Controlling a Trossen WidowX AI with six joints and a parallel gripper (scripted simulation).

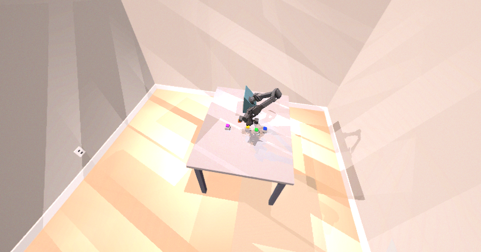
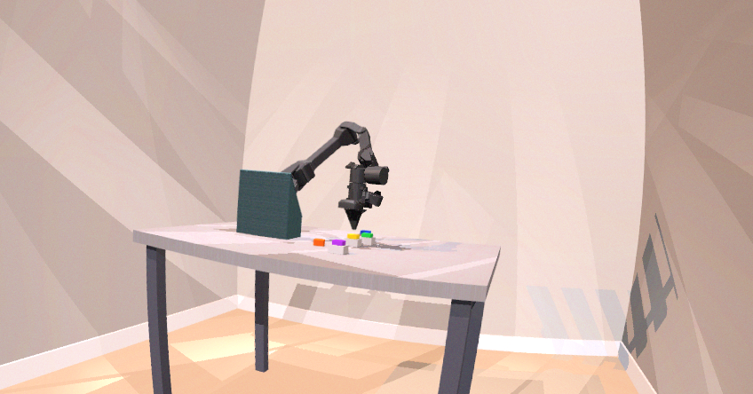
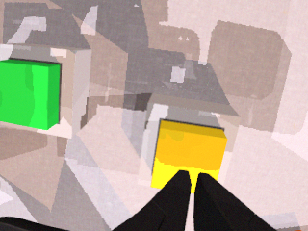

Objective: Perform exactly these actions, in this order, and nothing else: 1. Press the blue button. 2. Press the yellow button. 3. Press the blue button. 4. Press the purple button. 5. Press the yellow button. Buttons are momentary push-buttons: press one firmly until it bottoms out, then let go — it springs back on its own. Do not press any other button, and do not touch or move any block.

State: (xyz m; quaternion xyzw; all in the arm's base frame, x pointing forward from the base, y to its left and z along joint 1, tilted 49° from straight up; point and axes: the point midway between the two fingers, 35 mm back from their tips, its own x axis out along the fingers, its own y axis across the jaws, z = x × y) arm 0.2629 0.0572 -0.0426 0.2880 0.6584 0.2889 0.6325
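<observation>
The yellow button is 20 mm below my gripper tip. The rest, counted from my gripper tip: orange block (90 mm to the right, 90 mm behind, 50 mm below); then blue button (170 mm to the left, 20 mm below, 10 mm behind); then green button (90 mm to the left, 20 mm below, 20 mm ahead).
</observation>
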